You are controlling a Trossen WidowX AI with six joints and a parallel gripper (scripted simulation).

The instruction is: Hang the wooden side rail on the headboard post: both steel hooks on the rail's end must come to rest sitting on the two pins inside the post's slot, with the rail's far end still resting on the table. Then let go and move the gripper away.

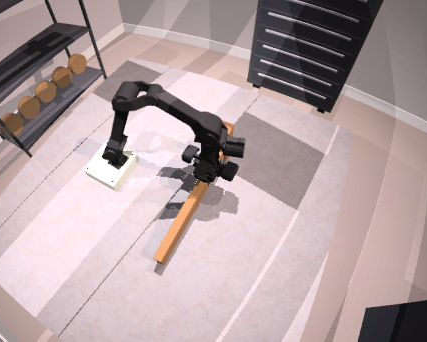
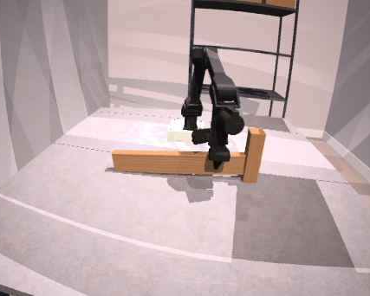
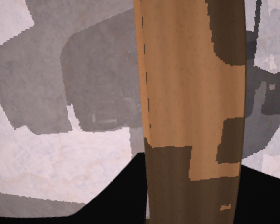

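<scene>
Right now the headboard post is 120 mm to the left of my gripper tip, 40 mm above it and 10 mm behind it.
</scene>
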